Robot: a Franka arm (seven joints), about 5 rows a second.
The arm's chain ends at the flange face. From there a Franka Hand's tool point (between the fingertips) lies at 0.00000 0.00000 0.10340 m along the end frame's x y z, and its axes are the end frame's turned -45 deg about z.
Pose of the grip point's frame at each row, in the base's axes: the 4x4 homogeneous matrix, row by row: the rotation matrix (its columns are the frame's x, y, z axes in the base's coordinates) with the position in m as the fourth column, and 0 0 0 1 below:
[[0.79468, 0.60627, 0.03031, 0.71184], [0.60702, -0.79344, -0.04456, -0.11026], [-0.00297, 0.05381, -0.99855, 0.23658], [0, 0, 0, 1]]
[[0.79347, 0.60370, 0.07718, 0.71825], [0.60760, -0.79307, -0.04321, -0.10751], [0.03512, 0.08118, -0.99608, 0.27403], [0, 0, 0, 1]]
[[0.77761, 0.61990, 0.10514, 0.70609], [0.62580, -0.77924, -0.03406, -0.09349], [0.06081, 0.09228, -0.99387, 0.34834], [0, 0, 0, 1]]
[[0.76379, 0.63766, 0.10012, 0.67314], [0.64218, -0.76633, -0.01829, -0.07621], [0.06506, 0.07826, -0.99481, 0.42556], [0, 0, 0, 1]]
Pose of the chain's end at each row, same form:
[[0.99062, -0.13323, 0.03031, 0.70871], [-0.13182, -0.99027, -0.04456, -0.10565], [0.03595, 0.04015, -0.99855, 0.33983], [0, 0, 0, 1]]
[[0.98795, -0.13419, 0.07718, 0.71027], [-0.13115, -0.99042, -0.04321, -0.10304], [0.08224, 0.03257, -0.99608, 0.37702], [0, 0, 0, 1]]
[[0.98819, -0.11152, 0.10514, 0.69522], [-0.10850, -0.99351, -0.03406, -0.08997], [0.10825, 0.02225, -0.99387, 0.45111], [0, 0, 0, 1]]
[[0.99097, -0.08919, 0.10012, 0.66279], [-0.08779, -0.99597, -0.01829, -0.07432], [0.10134, 0.00933, -0.99481, 0.52842], [0, 0, 0, 1]]

